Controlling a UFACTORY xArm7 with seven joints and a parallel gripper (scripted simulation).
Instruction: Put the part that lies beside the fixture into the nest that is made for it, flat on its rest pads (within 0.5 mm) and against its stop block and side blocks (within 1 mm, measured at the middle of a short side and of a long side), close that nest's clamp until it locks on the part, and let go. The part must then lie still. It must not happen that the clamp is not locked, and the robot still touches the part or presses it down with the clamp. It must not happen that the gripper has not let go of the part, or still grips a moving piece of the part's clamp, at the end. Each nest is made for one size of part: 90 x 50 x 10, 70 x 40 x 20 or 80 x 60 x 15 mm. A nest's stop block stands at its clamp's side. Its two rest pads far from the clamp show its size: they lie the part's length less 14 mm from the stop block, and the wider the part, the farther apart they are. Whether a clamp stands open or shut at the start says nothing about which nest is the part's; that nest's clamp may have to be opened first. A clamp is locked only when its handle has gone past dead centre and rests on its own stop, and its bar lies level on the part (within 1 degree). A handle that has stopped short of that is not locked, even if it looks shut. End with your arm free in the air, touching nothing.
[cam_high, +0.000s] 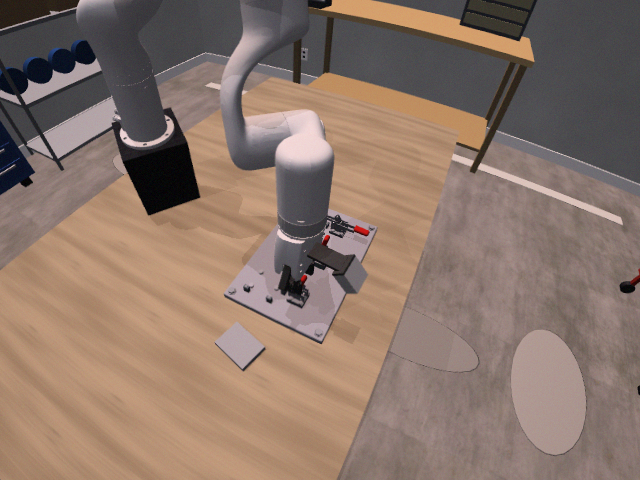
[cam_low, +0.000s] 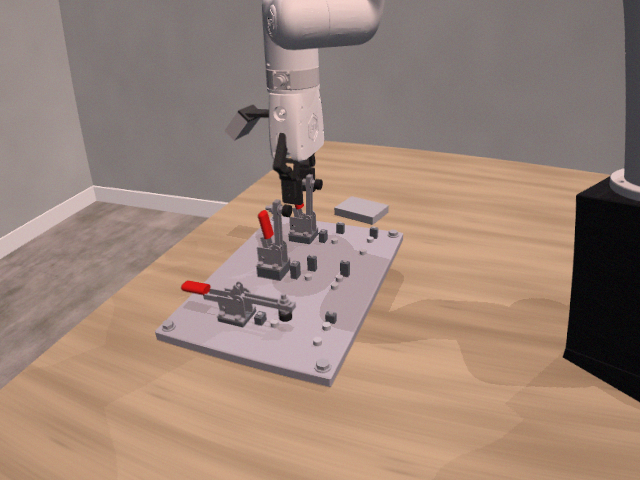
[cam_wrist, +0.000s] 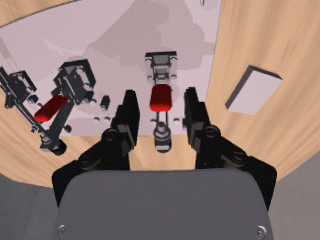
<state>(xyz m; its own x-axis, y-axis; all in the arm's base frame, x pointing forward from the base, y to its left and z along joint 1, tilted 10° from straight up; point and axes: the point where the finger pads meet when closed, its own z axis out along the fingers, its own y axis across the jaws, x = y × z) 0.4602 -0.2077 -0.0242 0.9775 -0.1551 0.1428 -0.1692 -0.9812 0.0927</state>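
The grey part is 8 cm behind my hand, 13 cm to the right of it and 10 cm below it. Also, from my hand: grey fixture plate 1 cm behind, 11 cm to the left, 10 cm below; then clamp 1 cm ahead, 11 cm to the left, 4 cm below.
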